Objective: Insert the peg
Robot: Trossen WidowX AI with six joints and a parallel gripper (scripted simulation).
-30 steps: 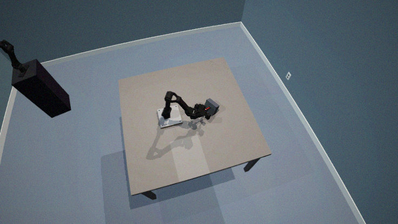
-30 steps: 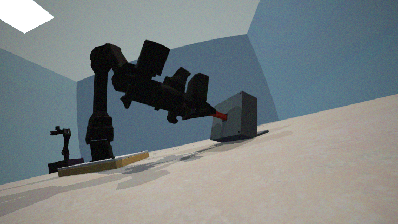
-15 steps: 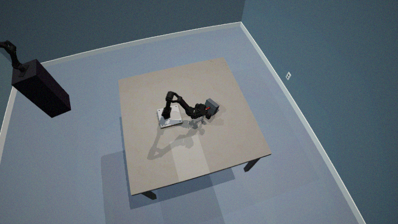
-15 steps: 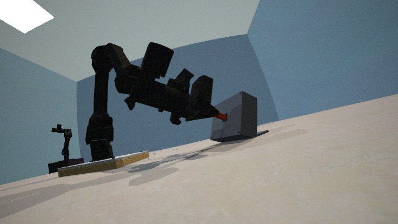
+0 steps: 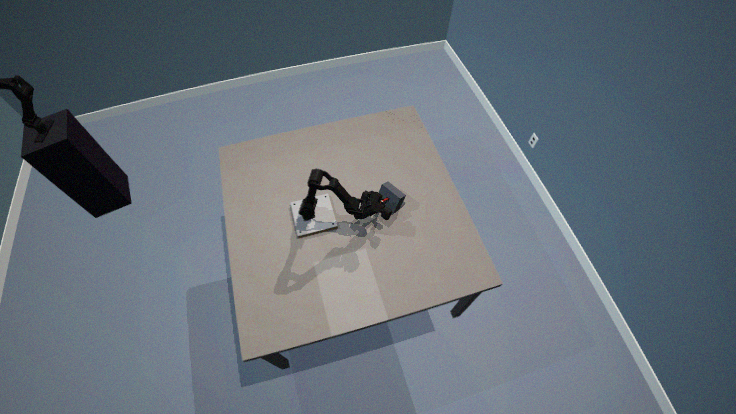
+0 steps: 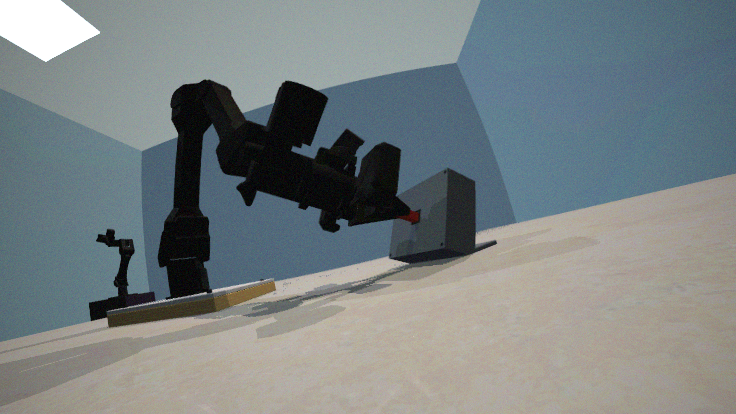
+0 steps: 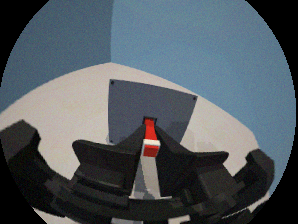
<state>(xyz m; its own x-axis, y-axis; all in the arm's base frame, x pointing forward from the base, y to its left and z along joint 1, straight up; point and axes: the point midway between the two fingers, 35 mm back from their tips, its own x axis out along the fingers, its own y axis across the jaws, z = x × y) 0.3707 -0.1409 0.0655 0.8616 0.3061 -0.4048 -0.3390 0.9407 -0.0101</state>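
Now: gripper tip 20 mm past the red peg and 10 mm to the left of it. Round my gripper tip: sloped panel (40 mm ahead, 10 mm to the left, 20 mm below).
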